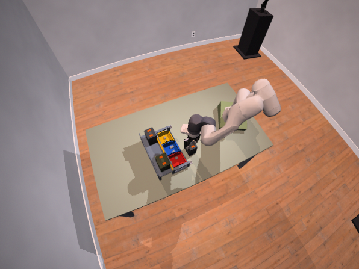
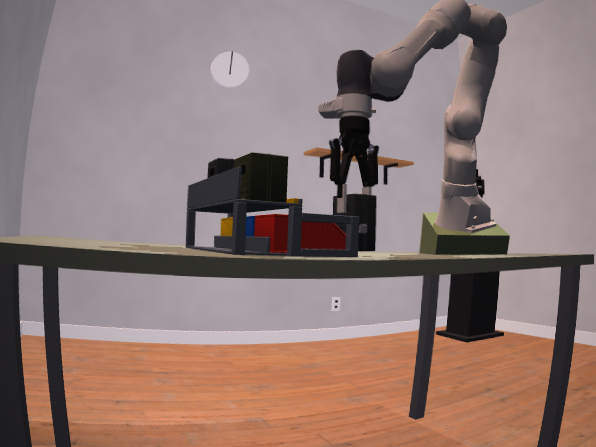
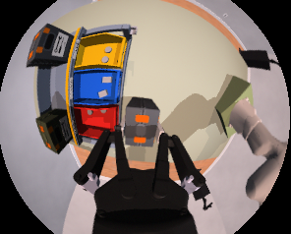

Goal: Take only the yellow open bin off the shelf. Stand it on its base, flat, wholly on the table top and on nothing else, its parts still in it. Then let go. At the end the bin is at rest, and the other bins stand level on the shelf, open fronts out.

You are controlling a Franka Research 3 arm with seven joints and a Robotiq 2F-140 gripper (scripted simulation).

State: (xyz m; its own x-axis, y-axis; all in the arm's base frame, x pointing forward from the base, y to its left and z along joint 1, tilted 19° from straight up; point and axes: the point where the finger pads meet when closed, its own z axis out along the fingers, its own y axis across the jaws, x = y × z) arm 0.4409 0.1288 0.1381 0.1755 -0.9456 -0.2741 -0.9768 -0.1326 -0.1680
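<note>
Now: hand 5 cm above the black box. Also, from my hand: yellow bin (19 cm ahead, 16 cm to the right, 9 cm below); red bin (15 cm ahead, 6 cm to the left, 9 cm below); blue bin (17 cm ahead, 5 cm to the right, 9 cm below).
</note>
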